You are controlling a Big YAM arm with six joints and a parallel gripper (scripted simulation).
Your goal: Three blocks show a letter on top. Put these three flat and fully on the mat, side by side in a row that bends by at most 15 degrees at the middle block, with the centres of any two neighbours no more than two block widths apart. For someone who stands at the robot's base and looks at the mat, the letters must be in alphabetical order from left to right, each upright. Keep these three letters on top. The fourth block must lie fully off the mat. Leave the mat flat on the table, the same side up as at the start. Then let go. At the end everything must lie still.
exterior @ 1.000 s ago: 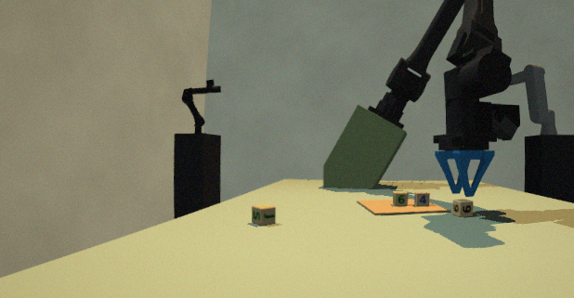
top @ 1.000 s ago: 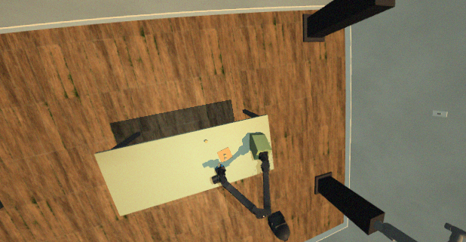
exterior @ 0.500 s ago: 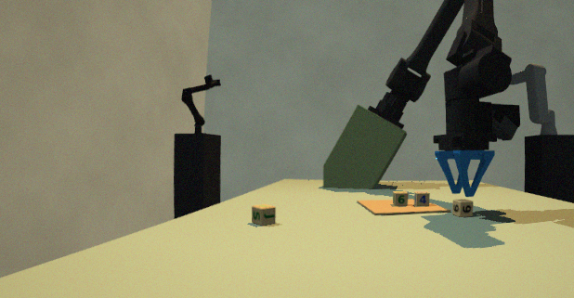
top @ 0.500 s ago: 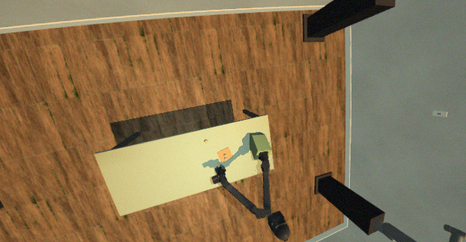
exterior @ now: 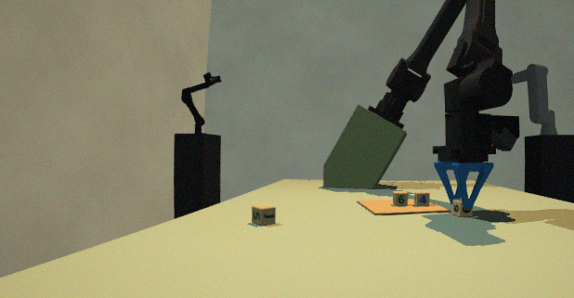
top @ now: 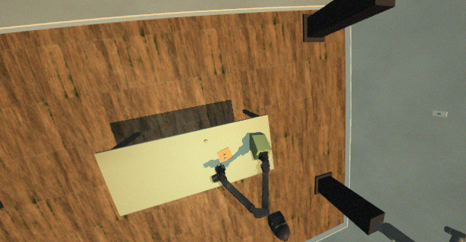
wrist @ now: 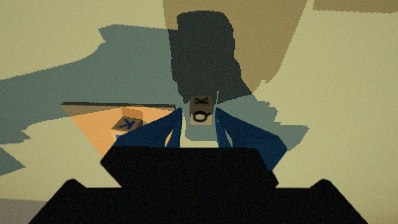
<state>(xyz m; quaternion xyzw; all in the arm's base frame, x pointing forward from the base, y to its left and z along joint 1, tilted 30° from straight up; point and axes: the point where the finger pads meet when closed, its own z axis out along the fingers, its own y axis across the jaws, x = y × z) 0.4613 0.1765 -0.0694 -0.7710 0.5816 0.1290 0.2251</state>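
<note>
Right now the orange mat is 10 cm to the right of my hand, 8 cm behind it and 2 cm below it. From my hand the other things lie so: block: 8 cm behind, 6 cm to the right, 1 cm below.
</note>
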